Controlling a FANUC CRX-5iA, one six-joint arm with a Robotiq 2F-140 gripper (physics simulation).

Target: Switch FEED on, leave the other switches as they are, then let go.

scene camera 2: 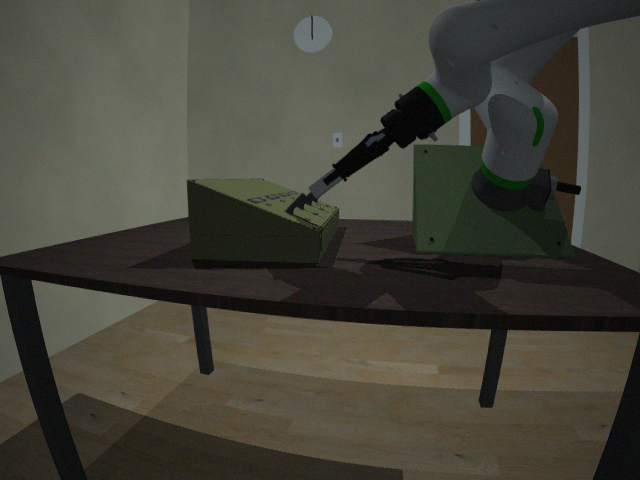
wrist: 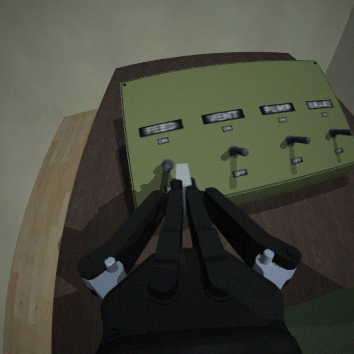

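Where they show: gripper, fingertip midpoint: [scene camera 2: 313, 193] [wrist: 181, 172]; arm's base, origin of the base link: [scene camera 2: 501, 188].
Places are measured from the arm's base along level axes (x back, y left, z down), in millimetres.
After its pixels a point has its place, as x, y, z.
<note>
The green sloped switch box [scene camera 2: 253, 227] {-477, 337, 75} [wrist: 175, 105] {-551, 245, 13} stands on the table with a row of dark levers. The FEED lever [wrist: 168, 164] {-415, 246, 16} shows nearly end-on below its ON label; its OFF label is mostly hidden by the fingers. In the scene view the levers overlap and lean to the box's low side, the OFF side. The VENT lever [wrist: 239, 151] {-443, 139, 22}, PUMP lever [wrist: 298, 140] {-476, 24, 30} and BRAKE lever [wrist: 341, 132] {-506, -92, 32} tilt alike. My gripper [scene camera 2: 316, 192] {-401, 226, 15} [wrist: 181, 172] {-401, 226, 15} is shut and empty. Its tips are close beside the FEED lever, to its right in the wrist view; contact cannot be told.
The dark table [scene camera 2: 232, 289] {-419, 493, 141} [wrist: 92, 165] {-501, 483, 141} carries the box and the robot's green pedestal [scene camera 2: 444, 206] {-139, 67, 46}. The box's low edge faces the pedestal. The VENT lever stands to the right of the fingertips in the wrist view. A wall clock [scene camera 2: 312, 34] hangs behind.
</note>
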